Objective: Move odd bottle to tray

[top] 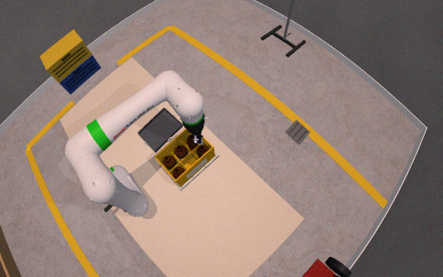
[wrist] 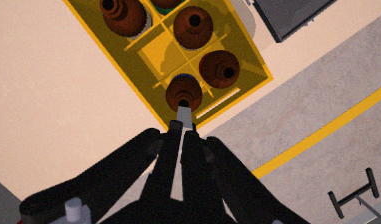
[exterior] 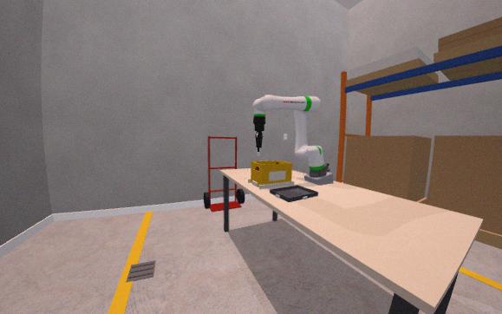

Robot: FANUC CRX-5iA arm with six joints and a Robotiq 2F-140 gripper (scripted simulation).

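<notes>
My hand is 17 cm above the brown bottle, 10 cm to the right of it and 8 cm past it. Round my hand: yellow crate: 17 cm below, 9 cm behind, 6 cm to the left; then dark tray: 34 cm to the left, 24 cm below, 5 cm behind.
</notes>
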